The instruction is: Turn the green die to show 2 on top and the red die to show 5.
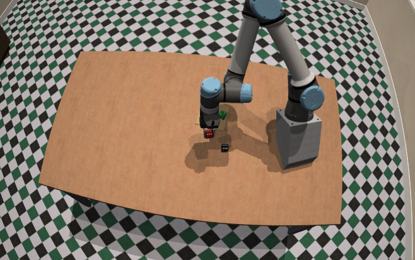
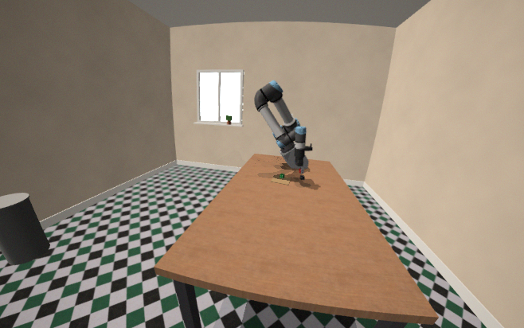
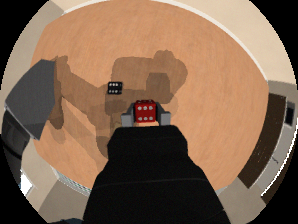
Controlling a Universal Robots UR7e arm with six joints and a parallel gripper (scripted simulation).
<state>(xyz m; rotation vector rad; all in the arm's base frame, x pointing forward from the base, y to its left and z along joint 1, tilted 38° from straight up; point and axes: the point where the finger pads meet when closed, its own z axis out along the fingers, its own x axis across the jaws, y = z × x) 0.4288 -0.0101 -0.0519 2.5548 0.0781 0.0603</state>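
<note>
Now: the red die right at my hand. Round my hand: green die: 130 mm to the right, 80 mm below, 80 mm behind; then black die: 90 mm below, 70 mm behind, 40 mm to the left; then tan mat: 140 mm to the right, 100 mm below, 40 mm behind.
</note>
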